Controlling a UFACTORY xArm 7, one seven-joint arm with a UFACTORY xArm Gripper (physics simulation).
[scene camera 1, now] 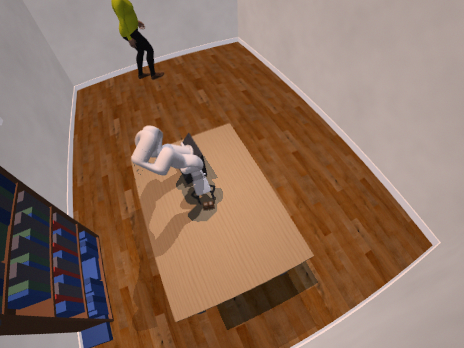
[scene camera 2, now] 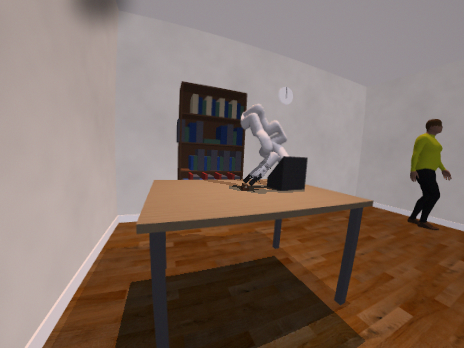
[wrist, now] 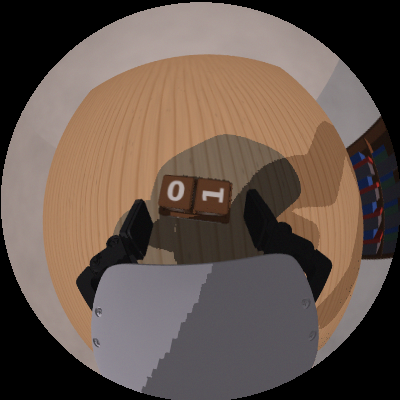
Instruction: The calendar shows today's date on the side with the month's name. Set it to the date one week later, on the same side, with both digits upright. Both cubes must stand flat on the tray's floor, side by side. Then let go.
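Observation:
Two brown cubes stand side by side at the calendar. In the wrist view, the left cube [wrist: 169,201] shows a white 0 that reads upright, and the right cube [wrist: 202,204] shows a white 1 turned on its side. A thin strip of the brown tray [wrist: 220,218] shows along their lower edge; the rest of the tray is hidden, so I cannot tell whether the cubes are flat on its floor. The month's name does not show. My gripper [wrist: 195,207] [scene camera 1: 207,198] is open and empty, with one finger out to each side of the pair.
The table [scene camera 1: 235,220] [scene camera 2: 200,205] carries a black wedge-shaped block [scene camera 2: 295,173] near the arm's base. A bookshelf [scene camera 2: 212,116] stands behind the table. A person in a yellow top [scene camera 1: 126,20] [scene camera 2: 427,152] stands on the floor away from the table.

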